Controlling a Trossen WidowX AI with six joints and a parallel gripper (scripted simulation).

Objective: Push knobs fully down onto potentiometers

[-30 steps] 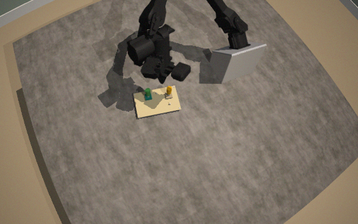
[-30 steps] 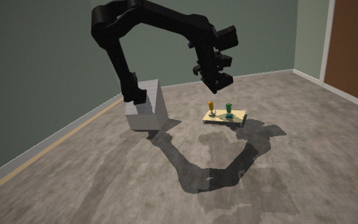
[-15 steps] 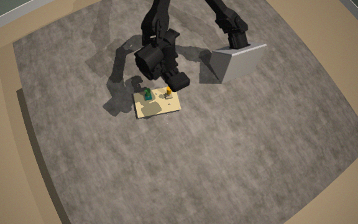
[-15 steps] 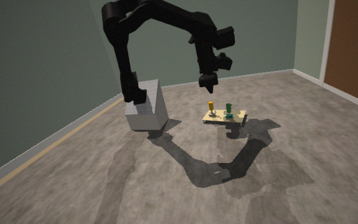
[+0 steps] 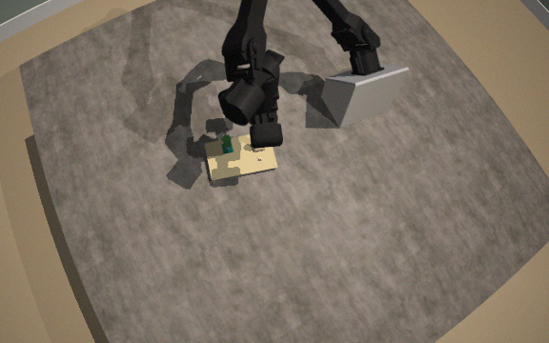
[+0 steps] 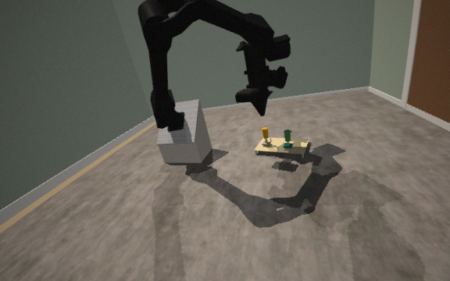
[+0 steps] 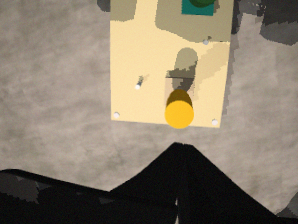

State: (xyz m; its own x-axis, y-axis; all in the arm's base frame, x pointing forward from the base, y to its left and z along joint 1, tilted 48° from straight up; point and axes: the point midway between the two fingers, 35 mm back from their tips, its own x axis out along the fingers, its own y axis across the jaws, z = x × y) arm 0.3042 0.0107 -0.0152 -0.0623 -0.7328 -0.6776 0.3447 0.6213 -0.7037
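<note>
Right now my gripper tip is 6 cm above the orange knob. Round my gripper tip: green knob 7 cm ahead, 6 cm below, 3 cm to the right.
</note>
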